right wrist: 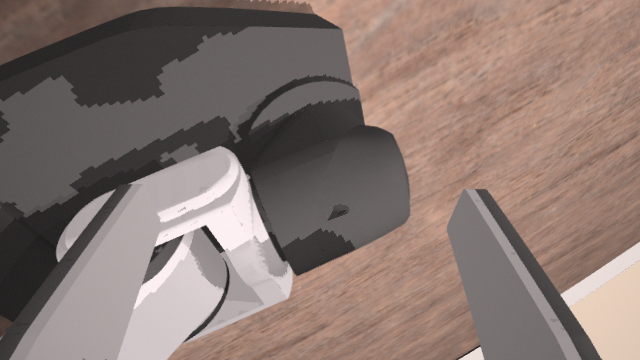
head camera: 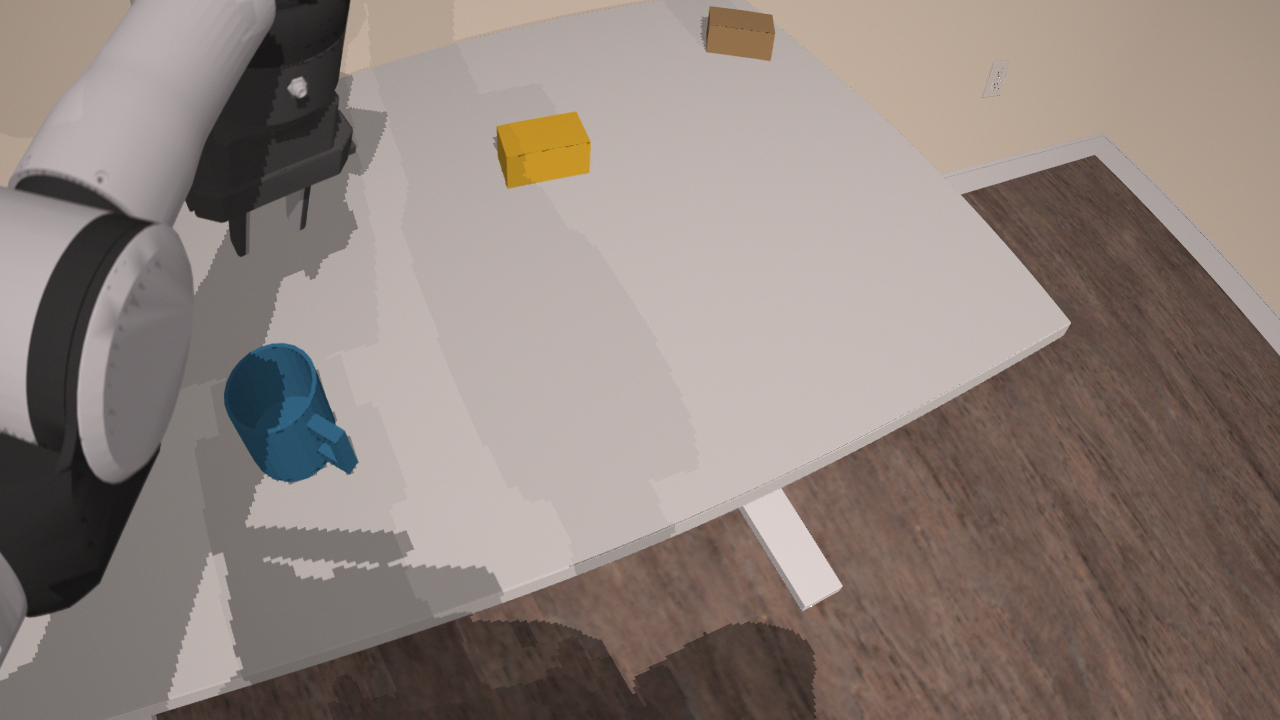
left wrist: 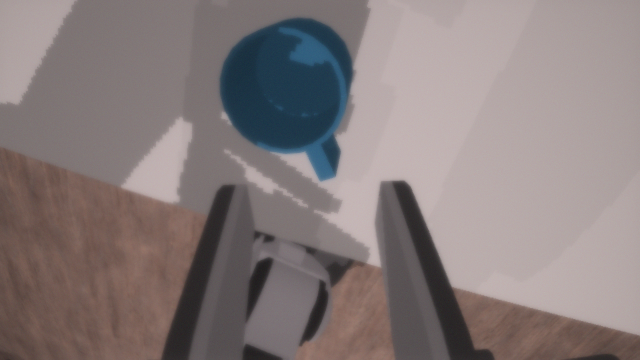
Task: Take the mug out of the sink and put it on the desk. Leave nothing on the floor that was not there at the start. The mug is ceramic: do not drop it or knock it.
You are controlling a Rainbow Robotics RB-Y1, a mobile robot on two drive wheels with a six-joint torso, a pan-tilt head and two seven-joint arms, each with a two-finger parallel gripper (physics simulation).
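Note:
The blue mug stands upright on the white desk, at the lower left of the head view, with its handle toward the lower right. My left gripper is partly open and empty. It is above the desk, apart from the mug, and its fingers show above the mug in the head view. In the left wrist view the mug lies beyond the fingertips. My right gripper is wide open, with nothing between its fingertips. The sink does not show in these views.
A yellow block and a brown block lie on the desk, farther back. The desk's near edge runs across the lower head view, above the wooden floor. A white desk foot shows below it. Robot parts fill much of the right wrist view.

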